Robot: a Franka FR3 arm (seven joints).
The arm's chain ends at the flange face. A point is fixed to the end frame.
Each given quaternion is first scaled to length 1.
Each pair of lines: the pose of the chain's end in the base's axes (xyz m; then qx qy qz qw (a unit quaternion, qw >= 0)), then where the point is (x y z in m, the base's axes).
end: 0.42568, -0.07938, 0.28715, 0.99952, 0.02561, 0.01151, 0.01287
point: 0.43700 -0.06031 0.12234
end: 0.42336, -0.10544, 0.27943, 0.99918, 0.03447, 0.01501, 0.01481
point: 0.43548 -0.08681 0.11463
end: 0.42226, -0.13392, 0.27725, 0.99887, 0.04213, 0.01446, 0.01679
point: 0.43390 -0.11580 0.11236
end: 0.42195, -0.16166, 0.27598, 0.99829, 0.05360, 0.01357, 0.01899
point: 0.43286 -0.14408 0.11098
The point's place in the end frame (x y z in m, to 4 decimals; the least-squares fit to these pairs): 0.0086 -0.0228 0.1645
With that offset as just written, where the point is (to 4 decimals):
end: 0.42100, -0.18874, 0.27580, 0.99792, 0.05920, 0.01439, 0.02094
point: 0.4320 -0.1717 0.1107
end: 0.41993, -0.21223, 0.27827, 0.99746, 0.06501, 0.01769, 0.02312
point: 0.4318 -0.1957 0.1132
